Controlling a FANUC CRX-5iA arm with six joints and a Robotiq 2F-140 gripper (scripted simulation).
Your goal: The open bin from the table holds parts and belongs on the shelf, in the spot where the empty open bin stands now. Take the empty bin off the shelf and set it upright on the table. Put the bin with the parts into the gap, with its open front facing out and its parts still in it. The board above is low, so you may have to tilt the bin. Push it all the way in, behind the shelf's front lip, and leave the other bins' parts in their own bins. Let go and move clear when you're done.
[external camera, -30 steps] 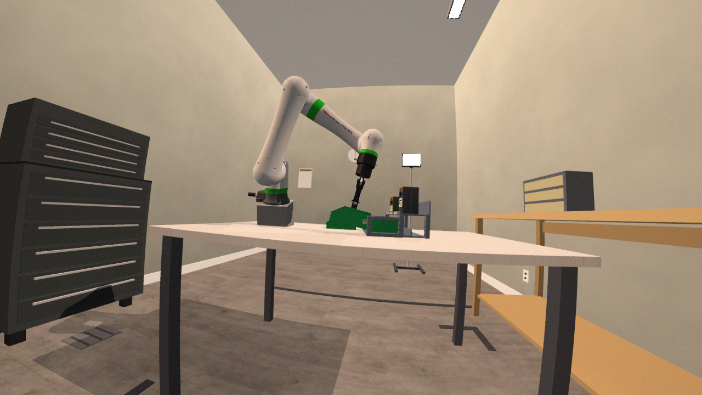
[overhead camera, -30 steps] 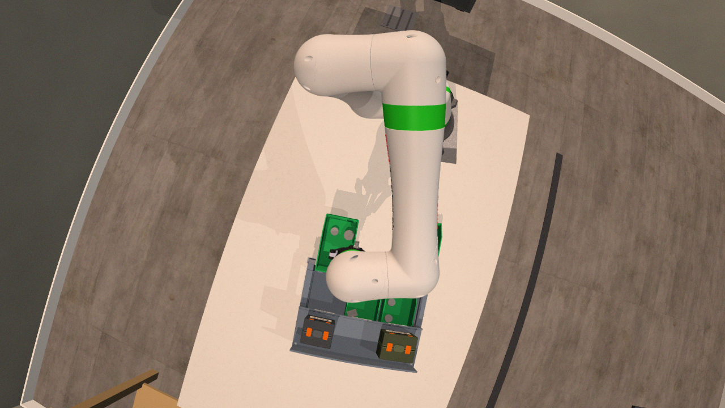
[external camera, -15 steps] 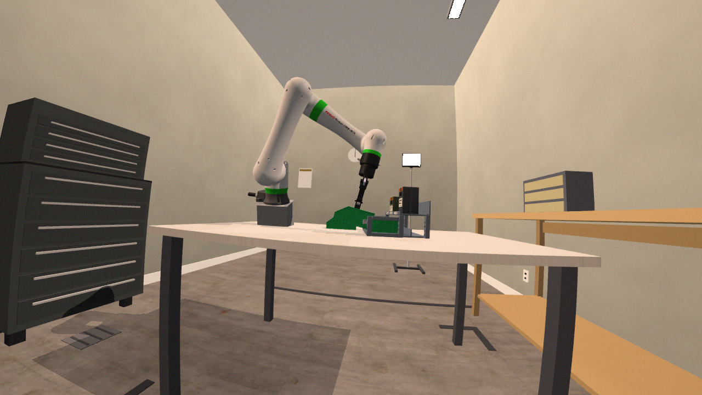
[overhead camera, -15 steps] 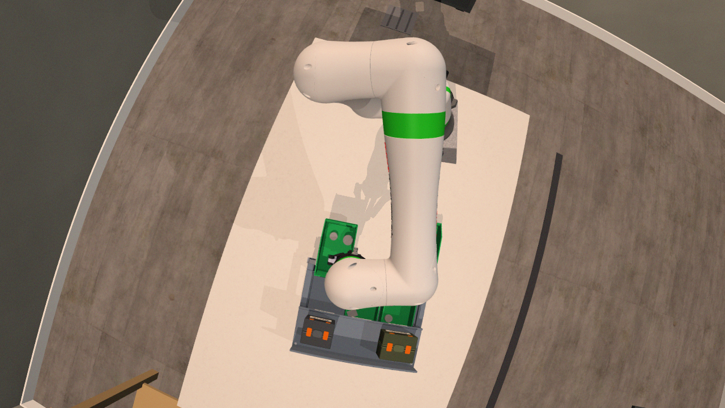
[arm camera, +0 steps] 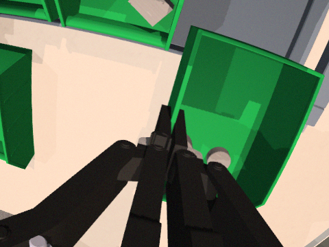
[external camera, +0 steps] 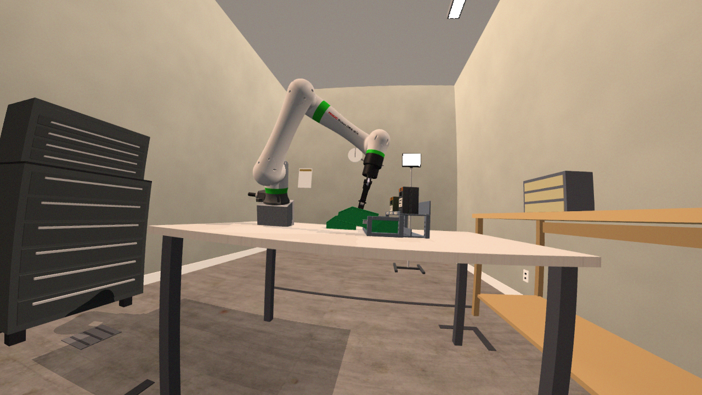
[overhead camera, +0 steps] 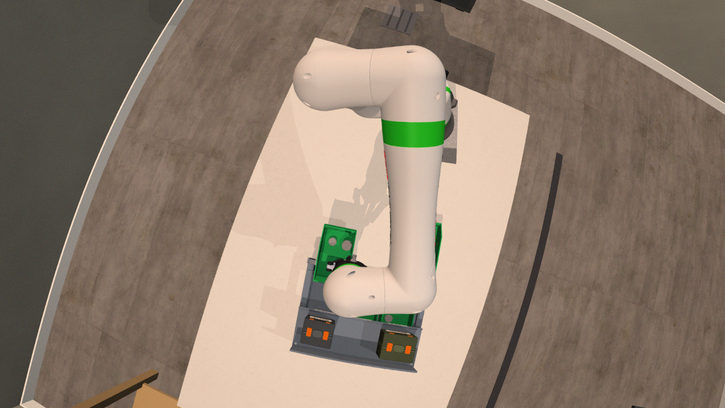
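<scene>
My gripper is now 6 cm short of the grey cube, 6 cm to the right of it and 9 cm above it. From my hand the other things lie so: grey shelf (14 cm ahead, 10 cm to the left, 5 cm below).
</scene>
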